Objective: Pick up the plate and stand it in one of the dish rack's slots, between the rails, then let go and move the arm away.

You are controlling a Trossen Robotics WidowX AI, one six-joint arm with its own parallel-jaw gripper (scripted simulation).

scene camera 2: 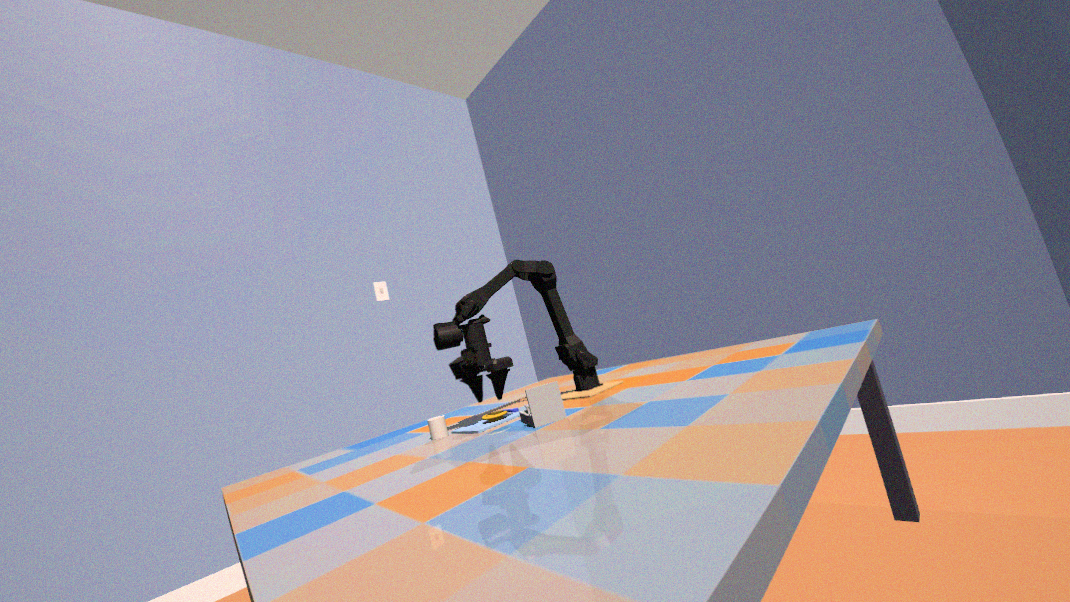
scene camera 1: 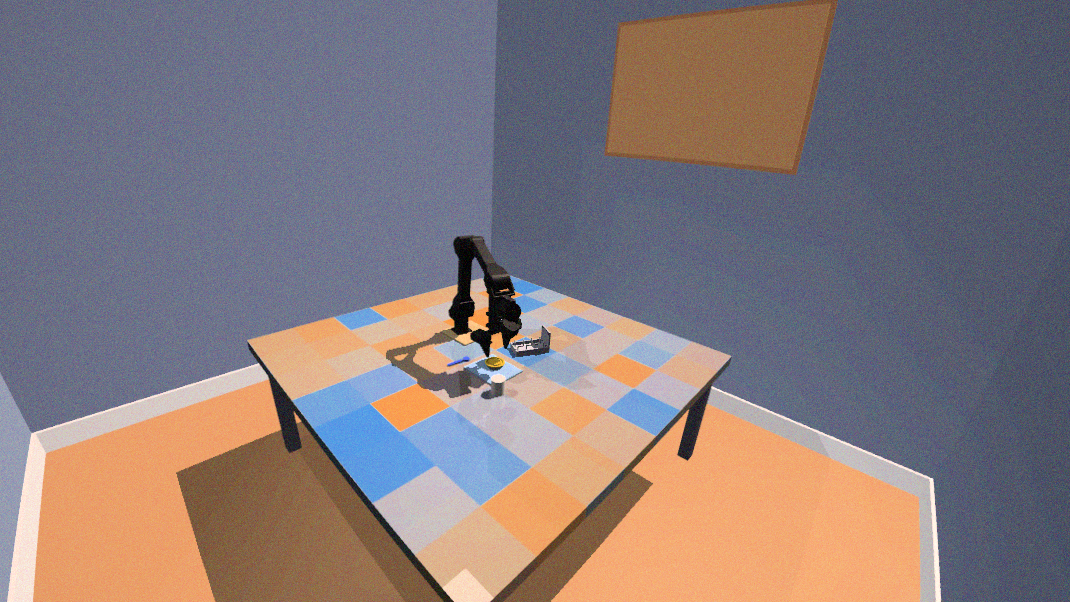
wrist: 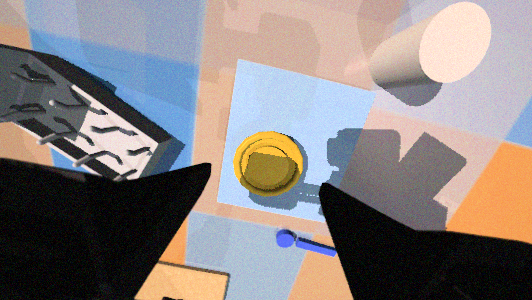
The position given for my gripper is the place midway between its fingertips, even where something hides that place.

Note:
My gripper (scene camera 2: 490, 401) is open, with nothing in its grasp. Further things: a yellow plate (wrist: 268, 163), a grey dish rack (wrist: 59, 106), a white cup (wrist: 441, 48) and a light blue mat (scene camera 1: 479, 369).
My gripper also shows in scene camera 1 (scene camera 1: 496, 352) and in the wrist view (wrist: 266, 178). The light blue mat is seen too in the wrist view (wrist: 325, 119).

